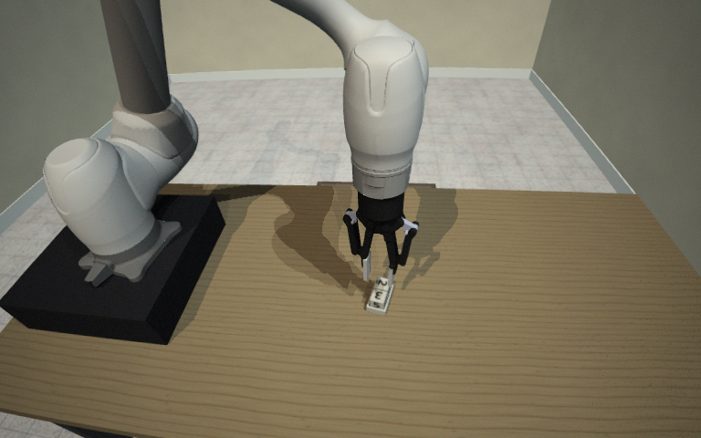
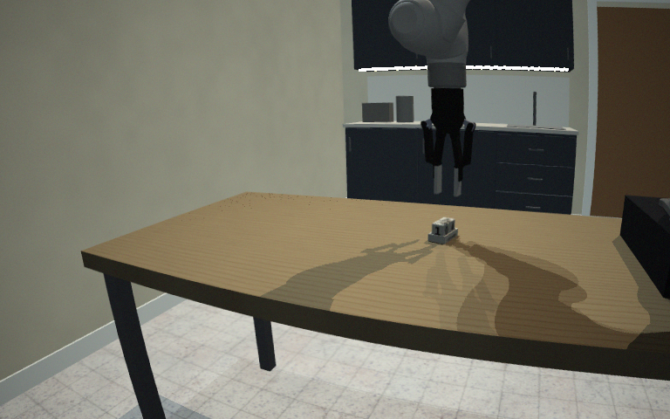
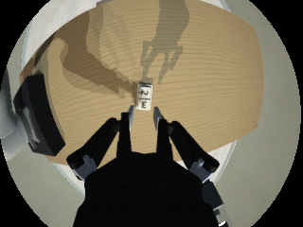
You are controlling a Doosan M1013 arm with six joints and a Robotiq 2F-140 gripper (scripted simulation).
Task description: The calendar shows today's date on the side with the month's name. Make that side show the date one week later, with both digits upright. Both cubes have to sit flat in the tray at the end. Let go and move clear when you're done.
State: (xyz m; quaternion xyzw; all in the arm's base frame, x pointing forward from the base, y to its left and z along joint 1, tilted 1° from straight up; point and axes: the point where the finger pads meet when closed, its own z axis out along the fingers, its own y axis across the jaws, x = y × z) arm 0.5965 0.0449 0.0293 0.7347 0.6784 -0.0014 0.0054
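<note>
My gripper is now 2 cm to the right of the white tray and 13 cm above it.
</note>
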